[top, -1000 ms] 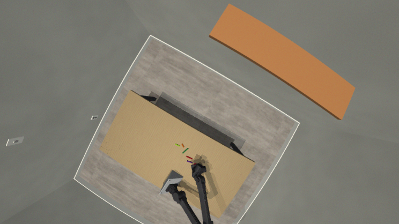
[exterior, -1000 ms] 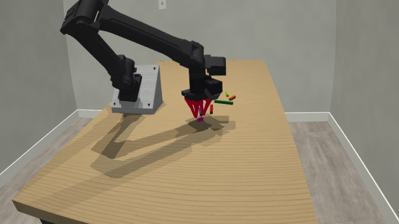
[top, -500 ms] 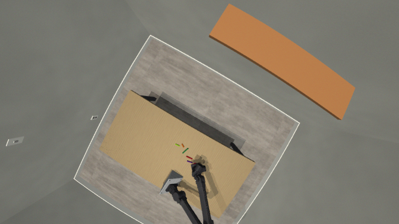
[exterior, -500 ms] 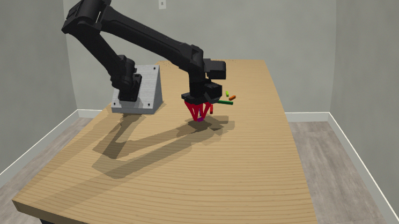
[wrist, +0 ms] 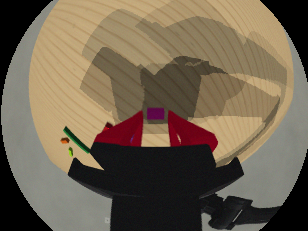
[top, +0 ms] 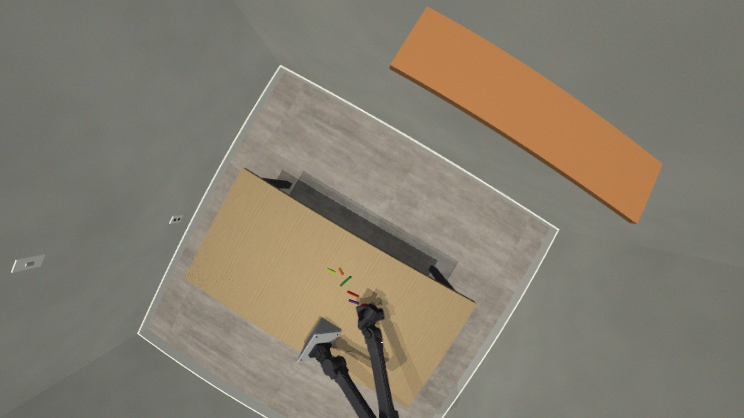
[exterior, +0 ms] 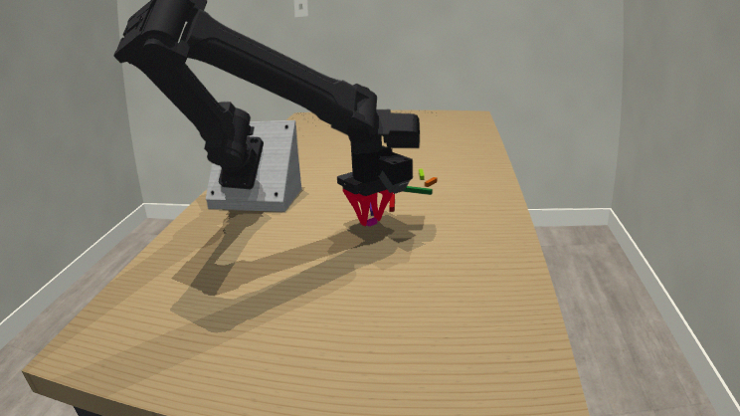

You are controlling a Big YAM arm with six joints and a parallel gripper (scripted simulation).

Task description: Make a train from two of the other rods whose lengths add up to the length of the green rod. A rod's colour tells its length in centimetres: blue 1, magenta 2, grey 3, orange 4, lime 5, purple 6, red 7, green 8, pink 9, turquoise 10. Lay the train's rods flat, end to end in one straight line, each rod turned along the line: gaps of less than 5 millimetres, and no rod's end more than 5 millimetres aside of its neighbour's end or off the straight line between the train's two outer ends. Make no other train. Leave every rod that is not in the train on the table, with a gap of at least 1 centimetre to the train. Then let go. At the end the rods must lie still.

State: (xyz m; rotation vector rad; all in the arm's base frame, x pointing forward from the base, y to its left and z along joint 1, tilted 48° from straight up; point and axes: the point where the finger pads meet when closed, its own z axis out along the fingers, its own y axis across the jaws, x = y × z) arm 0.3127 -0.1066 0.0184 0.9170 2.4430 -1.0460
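The magenta rod is 1 cm below my hand. From my hand the other things lie so: red rod (10 cm to the left, 3 cm ahead, 1 cm below); then green rod (17 cm to the left, 7 cm ahead, 1 cm below); then purple rod (7 cm to the left, 1 cm below, 1 cm behind).
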